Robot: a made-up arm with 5 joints.
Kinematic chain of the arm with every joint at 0, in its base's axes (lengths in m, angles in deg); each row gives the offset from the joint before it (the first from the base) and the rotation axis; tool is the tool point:
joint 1: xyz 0 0 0.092 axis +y
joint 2: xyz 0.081 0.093 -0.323 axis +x
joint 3: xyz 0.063 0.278 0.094 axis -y
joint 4: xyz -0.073 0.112 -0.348 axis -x
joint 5: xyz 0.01 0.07 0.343 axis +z
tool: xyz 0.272 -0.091 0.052
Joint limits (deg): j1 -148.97..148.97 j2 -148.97..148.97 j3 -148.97..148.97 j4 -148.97..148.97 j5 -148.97..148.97
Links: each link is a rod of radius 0.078 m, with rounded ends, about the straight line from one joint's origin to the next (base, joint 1, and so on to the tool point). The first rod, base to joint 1, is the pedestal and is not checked.
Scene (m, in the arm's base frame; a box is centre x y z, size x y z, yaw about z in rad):
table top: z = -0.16
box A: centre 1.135 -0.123 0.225 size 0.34 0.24 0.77 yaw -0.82
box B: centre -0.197 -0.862 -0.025 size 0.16 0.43 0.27 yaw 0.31
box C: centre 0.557 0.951 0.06 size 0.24 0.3 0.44 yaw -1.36
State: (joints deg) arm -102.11 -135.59 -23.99 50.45 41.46
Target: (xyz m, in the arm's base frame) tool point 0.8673 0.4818 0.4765
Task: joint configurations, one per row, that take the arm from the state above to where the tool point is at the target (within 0.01 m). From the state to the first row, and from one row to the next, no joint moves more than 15 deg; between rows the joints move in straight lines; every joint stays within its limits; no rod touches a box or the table.
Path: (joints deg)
1: -112.41 -140.05 -10.79 36.87 47.54
2: -122.71 -144.51 2.41 23.29 53.62
3: -133.01 -148.97 15.61 9.70 59.70
4: -126.18 -134.06 12.75 11.63 55.70
5: -119.34 -119.15 9.89 13.55 51.70
6: -112.51 -104.24 7.03 15.47 47.70
7: -105.67 -89.33 4.17 17.39 43.71
8: -98.84 -74.42 1.30 19.31 39.71
9: -92.01 -59.51 -1.56 21.24 35.71

